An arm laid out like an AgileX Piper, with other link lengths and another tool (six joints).
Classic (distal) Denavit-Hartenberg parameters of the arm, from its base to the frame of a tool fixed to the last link. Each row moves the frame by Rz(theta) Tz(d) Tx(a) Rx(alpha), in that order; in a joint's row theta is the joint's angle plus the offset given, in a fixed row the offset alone. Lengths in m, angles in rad.
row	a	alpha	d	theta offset
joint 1	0.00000	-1.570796	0.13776	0.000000
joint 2	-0.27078	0.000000	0.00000	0.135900
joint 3	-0.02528	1.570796	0.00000	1.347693
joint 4	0.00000	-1.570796	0.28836	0.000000
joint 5	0.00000	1.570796	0.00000	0.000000
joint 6	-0.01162	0.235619	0.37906	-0.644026
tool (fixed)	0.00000	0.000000	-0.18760	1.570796
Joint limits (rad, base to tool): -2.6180..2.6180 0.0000..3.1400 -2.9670..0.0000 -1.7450..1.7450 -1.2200..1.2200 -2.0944..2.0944
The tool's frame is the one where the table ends.
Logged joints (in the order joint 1, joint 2, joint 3, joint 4, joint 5, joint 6), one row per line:
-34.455 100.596 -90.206 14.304 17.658 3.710
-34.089 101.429 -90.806 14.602 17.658 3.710
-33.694 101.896 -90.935 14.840 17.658 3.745
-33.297 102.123 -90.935 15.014 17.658 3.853
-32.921 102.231 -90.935 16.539 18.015 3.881
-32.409 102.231 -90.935 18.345 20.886 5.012
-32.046 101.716 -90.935 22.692 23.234 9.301
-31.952 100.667 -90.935 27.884 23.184 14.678
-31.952 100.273 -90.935 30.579 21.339 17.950
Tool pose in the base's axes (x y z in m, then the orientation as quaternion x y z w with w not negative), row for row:
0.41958 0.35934 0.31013 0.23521 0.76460 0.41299 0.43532
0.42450 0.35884 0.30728 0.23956 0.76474 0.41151 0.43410
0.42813 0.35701 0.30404 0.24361 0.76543 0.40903 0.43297
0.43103 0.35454 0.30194 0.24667 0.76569 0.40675 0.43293
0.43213 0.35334 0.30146 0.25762 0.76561 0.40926 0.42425
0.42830 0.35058 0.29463 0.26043 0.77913 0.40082 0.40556
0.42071 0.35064 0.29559 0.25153 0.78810 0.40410 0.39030
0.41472 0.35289 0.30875 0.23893 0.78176 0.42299 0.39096
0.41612 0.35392 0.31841 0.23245 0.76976 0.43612 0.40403
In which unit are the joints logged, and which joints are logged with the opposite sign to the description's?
The joints are logged in degrees. Opposite sign: joint 1, joint 6.
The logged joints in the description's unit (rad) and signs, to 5 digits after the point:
0.60135 1.75573 -1.57439 0.24965 0.30819 -0.06475
0.59497 1.77027 -1.58486 0.25485 0.30819 -0.06475
0.58807 1.77842 -1.58712 0.25901 0.30819 -0.06536
0.58114 1.78238 -1.58712 0.26204 0.30819 -0.06725
0.57458 1.78427 -1.58712 0.28866 0.31442 -0.06774
0.56564 1.78427 -1.58712 0.32018 0.36453 -0.08748
0.55931 1.77528 -1.58712 0.39605 0.40551 -0.16233
0.55767 1.75697 -1.58712 0.48667 0.40464 -0.25618
0.55767 1.75009 -1.58712 0.53370 0.37244 -0.31329

